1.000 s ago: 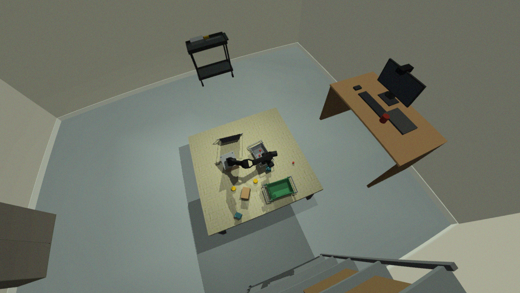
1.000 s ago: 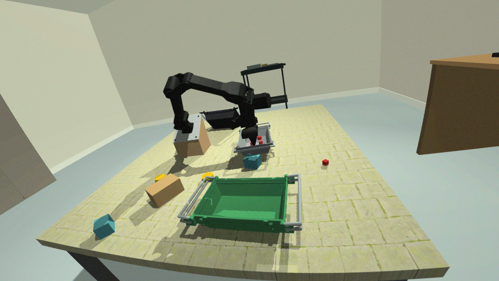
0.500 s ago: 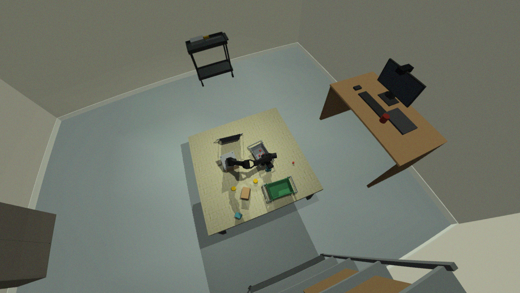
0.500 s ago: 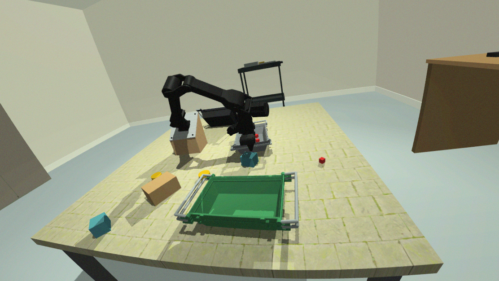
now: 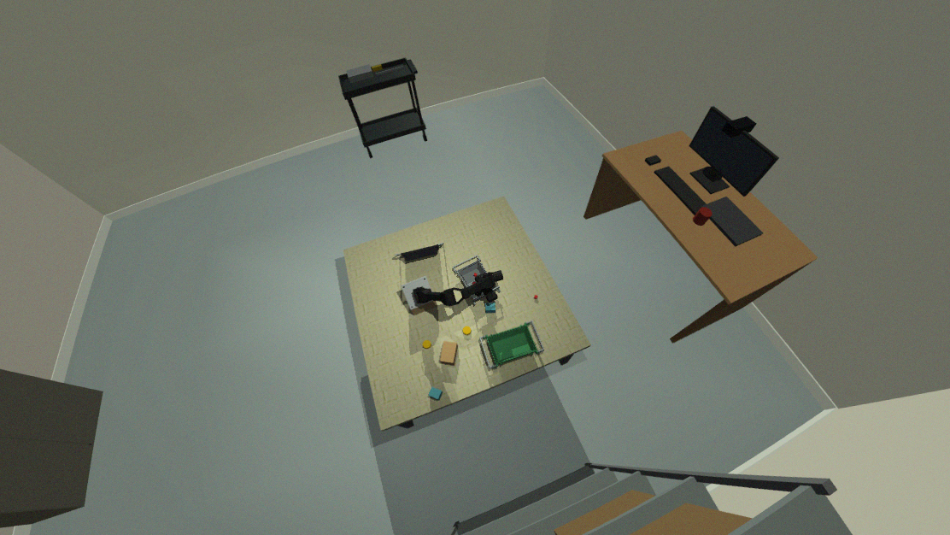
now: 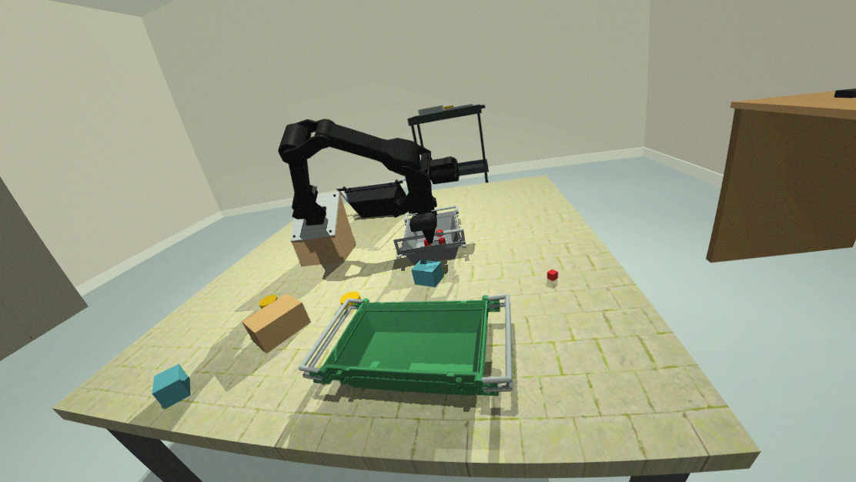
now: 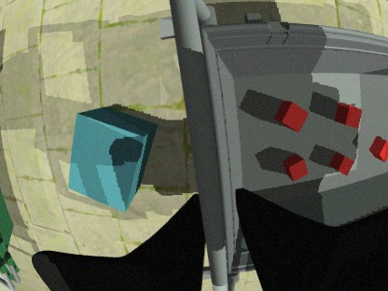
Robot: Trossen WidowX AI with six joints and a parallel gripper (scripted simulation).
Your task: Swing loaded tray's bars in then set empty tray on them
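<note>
My gripper tip is 310 mm past the black tray and 480 mm to the right of it. From my gripper tip the other things lie so: tan box 340 mm behind, 260 mm to the right, 40 mm below.
</note>
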